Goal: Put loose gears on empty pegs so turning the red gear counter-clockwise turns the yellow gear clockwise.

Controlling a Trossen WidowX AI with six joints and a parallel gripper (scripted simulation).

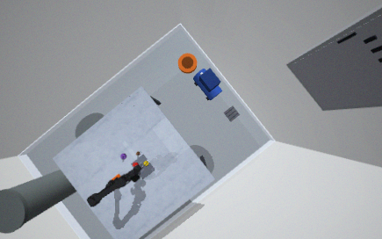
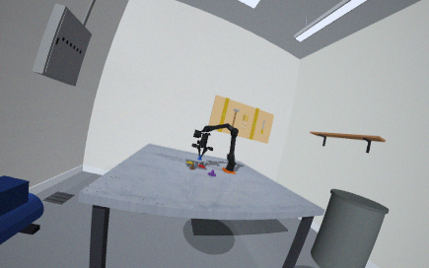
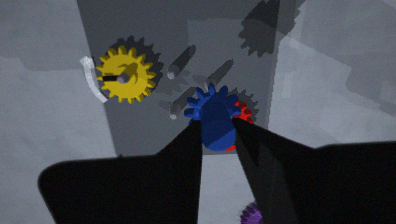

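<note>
My gripper tip is now 7 cm above the red gear, 4 cm to the right of it and 1 cm past it. From my gripper tip the other things lie so: white arrow: 11 cm ahead, 8 cm below, 3 cm to the right; then blue gear: 1 cm below; then yellow gear: 7 cm below, 7 cm ahead, 3 cm to the right.
</note>
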